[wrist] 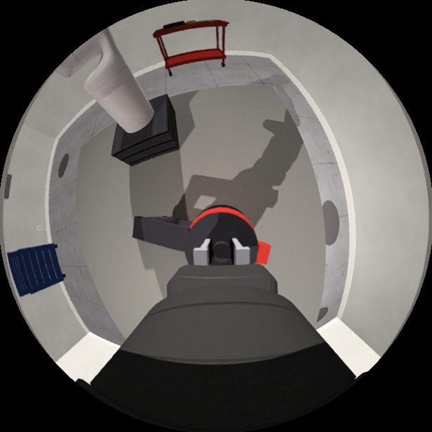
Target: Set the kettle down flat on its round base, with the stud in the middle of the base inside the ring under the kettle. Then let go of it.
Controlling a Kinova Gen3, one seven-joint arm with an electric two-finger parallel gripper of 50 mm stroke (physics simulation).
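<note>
The kettle (222,222) shows from above at the middle of the wrist view, as a round black top with a red band along its far edge. A long dark grey part (162,233), apparently its handle, sticks out to the left, and a small red part (263,253) sticks out at the right. My gripper (220,246) is shut on the kettle's round dark knob, with one pale finger on each side of it. The round base, its stud and the ring under the kettle do not show. I cannot tell how high the kettle is above the surface.
A black slatted box (150,141) stands at the upper left, with the pale robot arm's base (127,107) on it. A red cart (195,59) is farther back. A dark blue slatted object (37,269) is at the far left. Shadows of the arm and kettle fall on the grey surface (240,107).
</note>
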